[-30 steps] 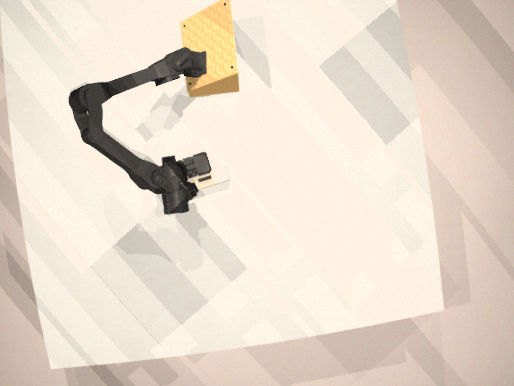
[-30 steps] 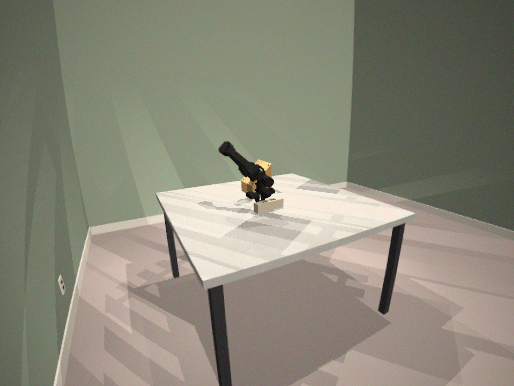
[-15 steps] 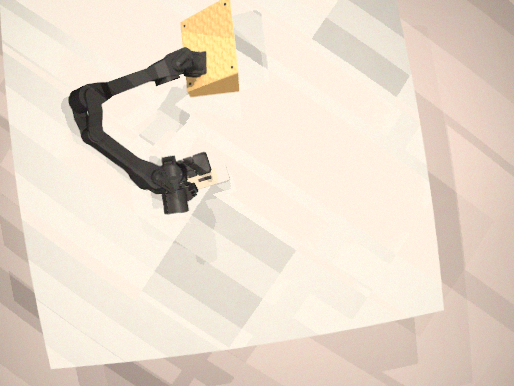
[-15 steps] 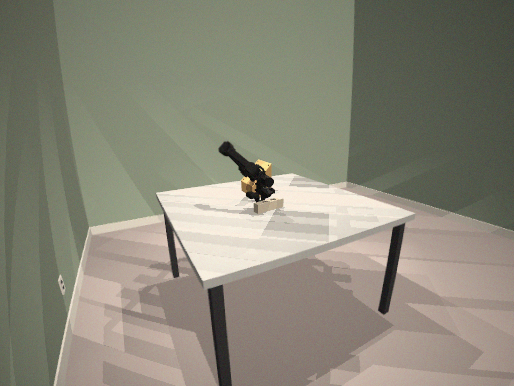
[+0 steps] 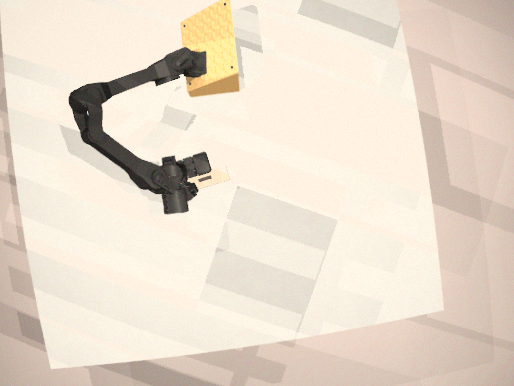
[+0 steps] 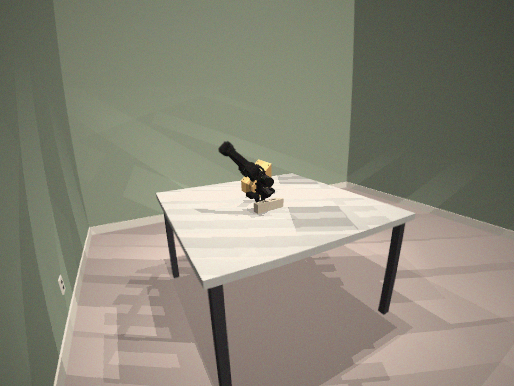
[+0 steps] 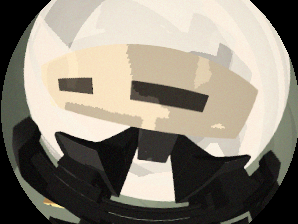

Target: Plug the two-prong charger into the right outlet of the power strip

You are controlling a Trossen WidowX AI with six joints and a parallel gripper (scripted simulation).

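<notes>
My gripper tip is 2 cm short of the dark charger and 1 cm below it.
</notes>
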